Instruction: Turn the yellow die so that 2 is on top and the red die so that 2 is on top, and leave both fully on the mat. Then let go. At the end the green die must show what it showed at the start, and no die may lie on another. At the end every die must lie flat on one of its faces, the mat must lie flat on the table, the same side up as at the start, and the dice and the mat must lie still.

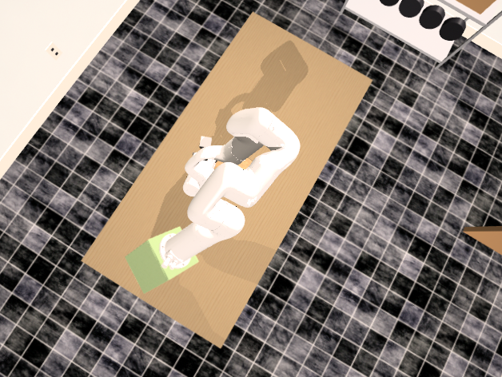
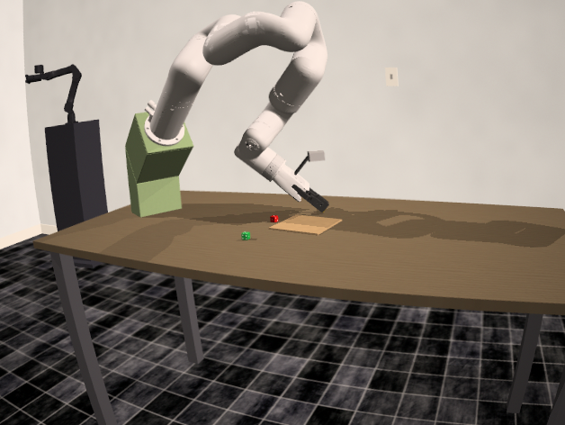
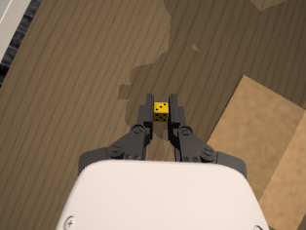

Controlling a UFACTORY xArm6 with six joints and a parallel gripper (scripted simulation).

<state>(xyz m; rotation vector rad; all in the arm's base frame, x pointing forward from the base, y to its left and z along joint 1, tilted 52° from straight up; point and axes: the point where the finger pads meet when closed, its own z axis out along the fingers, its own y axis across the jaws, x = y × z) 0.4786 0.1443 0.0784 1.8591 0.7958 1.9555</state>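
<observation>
The yellow die is 10 mm ahead of my hand and 20 mm below it. Also, from my hand: red die: 110 mm behind, 110 mm to the right, 20 mm below; green die: 130 mm behind, 270 mm to the right, 20 mm below; tan mat: 10 mm behind, 130 mm to the right, 20 mm below.
</observation>
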